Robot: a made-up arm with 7 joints. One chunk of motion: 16 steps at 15 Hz.
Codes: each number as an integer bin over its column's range. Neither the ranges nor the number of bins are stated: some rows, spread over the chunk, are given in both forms.
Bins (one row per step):
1: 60 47 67 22 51 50
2: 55 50 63 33 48 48
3: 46 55 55 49 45 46
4: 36 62 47 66 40 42
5: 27 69 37 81 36 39
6: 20 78 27 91 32 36
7: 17 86 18 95 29 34
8: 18 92 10 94 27 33
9: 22 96 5 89 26 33
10: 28 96 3 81 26 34
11: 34 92 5 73 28 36
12: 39 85 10 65 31 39
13: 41 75 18 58 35 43
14: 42 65 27 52 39 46
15: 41 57 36 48 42 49
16: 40 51 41 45 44 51
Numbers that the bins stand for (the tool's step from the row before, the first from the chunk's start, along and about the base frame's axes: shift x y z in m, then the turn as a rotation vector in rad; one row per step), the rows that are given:
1: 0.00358 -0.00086 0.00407 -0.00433 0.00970 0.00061
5: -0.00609 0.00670 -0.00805 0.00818 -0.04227 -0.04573
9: -0.00756 0.01597 -0.02098 0.00988 -0.07692 -0.07100
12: -0.00258 0.01219 -0.01896 0.00479 -0.05960 -0.04573
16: -0.00228 0.00052 -0.00643 0.00055 -0.01456 0.00482
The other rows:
2: 0.00211 0.00017 0.00245 -0.00200 -0.00070 -0.00782
3: -0.00053 0.00189 -0.00078 0.00139 -0.01109 -0.01624
4: -0.00345 0.00429 -0.00401 0.00500 -0.02841 -0.03309
6: -0.00814 0.00979 -0.01209 0.01030 -0.05613 -0.05836
7: -0.00902 0.01254 -0.01573 0.01115 -0.06653 -0.06679
8: -0.00873 0.01460 -0.01896 0.01094 -0.07345 -0.07100
10: -0.00580 0.01597 -0.02179 0.00818 -0.07692 -0.06679
11: -0.00404 0.01460 -0.02098 0.00648 -0.06999 -0.05836
13: -0.00199 0.00876 -0.01573 0.00330 -0.04574 -0.02888
14: -0.00170 0.00532 -0.01209 0.00203 -0.03188 -0.01624
15: -0.00199 0.00258 -0.00845 0.00118 -0.02148 -0.00361

